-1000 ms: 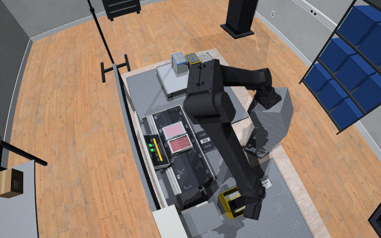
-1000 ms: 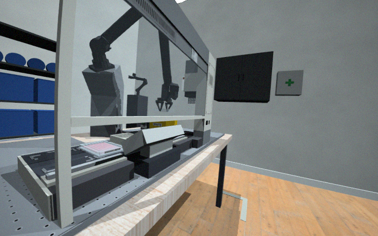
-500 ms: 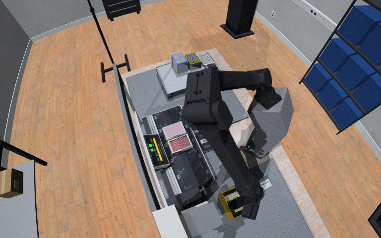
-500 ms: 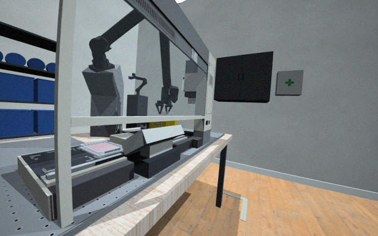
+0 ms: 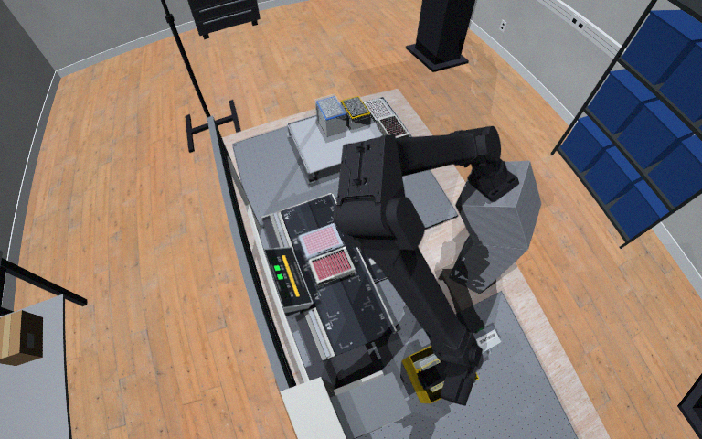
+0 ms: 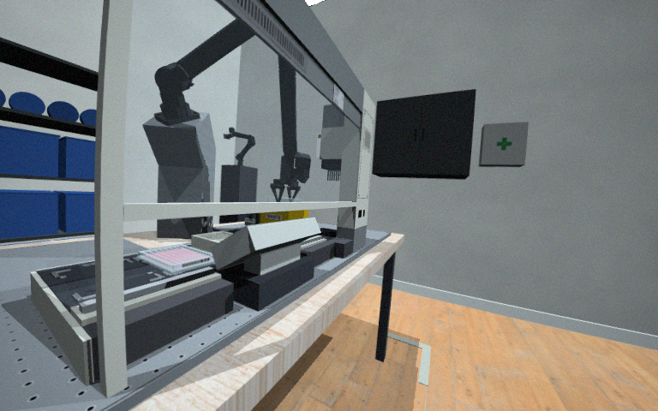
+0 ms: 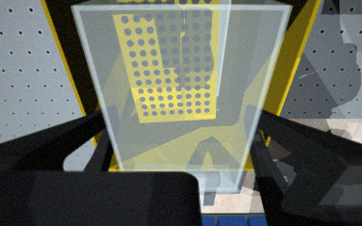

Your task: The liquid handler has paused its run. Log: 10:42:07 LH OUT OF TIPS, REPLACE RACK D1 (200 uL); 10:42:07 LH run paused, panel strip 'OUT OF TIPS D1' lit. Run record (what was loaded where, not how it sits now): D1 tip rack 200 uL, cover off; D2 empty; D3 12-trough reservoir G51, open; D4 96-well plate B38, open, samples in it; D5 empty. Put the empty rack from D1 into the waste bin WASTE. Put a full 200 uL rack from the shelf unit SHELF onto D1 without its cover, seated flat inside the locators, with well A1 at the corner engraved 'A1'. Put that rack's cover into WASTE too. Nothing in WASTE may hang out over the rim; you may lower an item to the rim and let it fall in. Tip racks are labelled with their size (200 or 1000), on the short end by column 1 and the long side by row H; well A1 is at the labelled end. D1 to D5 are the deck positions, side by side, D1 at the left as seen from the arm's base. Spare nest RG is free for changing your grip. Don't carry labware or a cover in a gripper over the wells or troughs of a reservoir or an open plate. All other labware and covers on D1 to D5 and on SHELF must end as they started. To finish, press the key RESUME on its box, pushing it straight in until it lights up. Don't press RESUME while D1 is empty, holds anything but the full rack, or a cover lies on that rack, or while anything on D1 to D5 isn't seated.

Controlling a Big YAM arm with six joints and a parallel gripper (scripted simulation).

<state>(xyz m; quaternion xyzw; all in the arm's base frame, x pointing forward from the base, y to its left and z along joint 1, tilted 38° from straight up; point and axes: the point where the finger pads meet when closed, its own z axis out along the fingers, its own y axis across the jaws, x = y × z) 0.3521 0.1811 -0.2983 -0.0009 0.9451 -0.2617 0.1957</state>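
Right now my hand is 10 mm below the clear tip-rack cover. Round my hand: yellow waste bin: 110 mm below; then resume box: 160 mm behind, 80 mm below, 10 mm to the right; then yellow tip rack: 80 mm below, 20 mm ahead, 10 mm to the left.
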